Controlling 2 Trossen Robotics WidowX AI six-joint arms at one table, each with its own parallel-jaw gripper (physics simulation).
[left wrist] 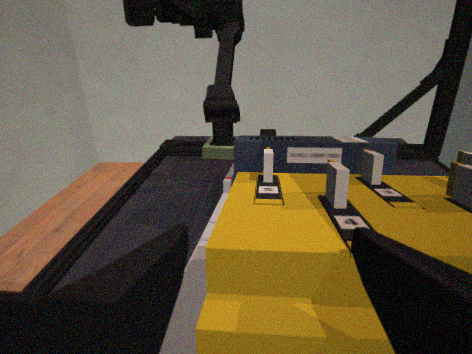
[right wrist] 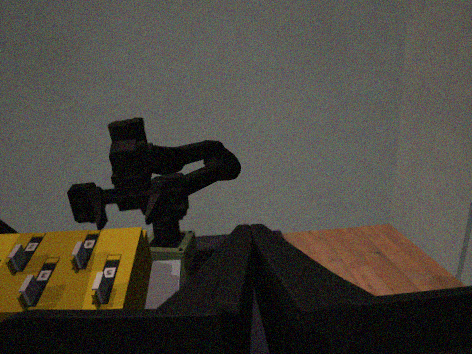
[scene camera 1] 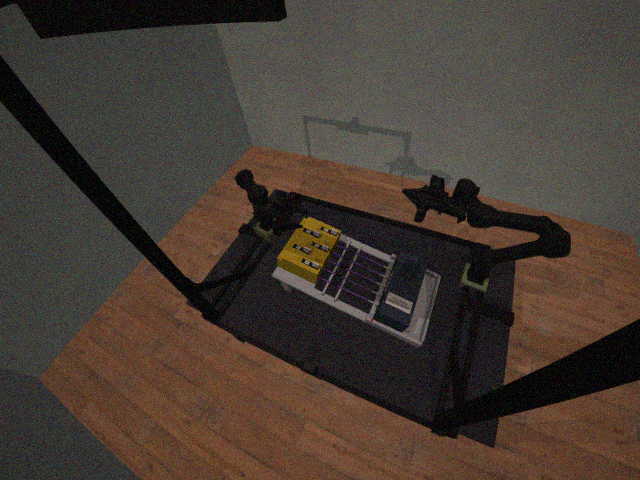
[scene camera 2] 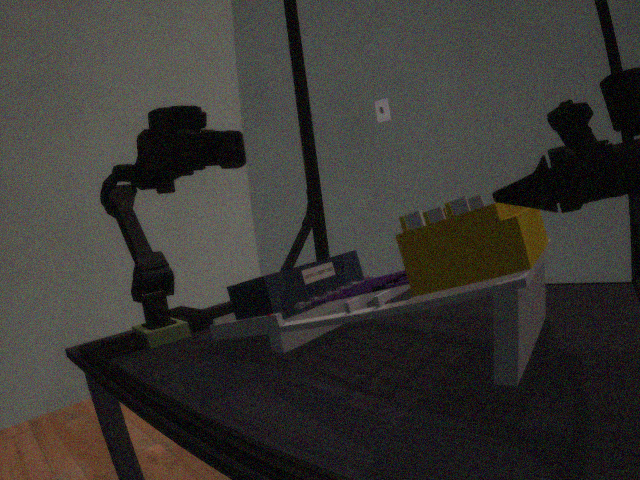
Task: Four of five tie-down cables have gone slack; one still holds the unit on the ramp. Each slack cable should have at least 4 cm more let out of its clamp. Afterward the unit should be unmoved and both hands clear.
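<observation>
A yellow clamp block sits on the raised end of the white ramp. In the left wrist view, white levers stand upright on it, including lever 4 and one farther forward. Purple cables run down to the dark blue unit, which rests across the ramp's lower part. Their slack cannot be judged. My left gripper is open and empty, just above the block's high end. My right gripper is shut, empty and raised away from the ramp.
The ramp stands on the dark table. White crossbars span the ramp between block and unit. Black frame posts rise at the table's edges. The arms' green bases stand near opposite ends of the table.
</observation>
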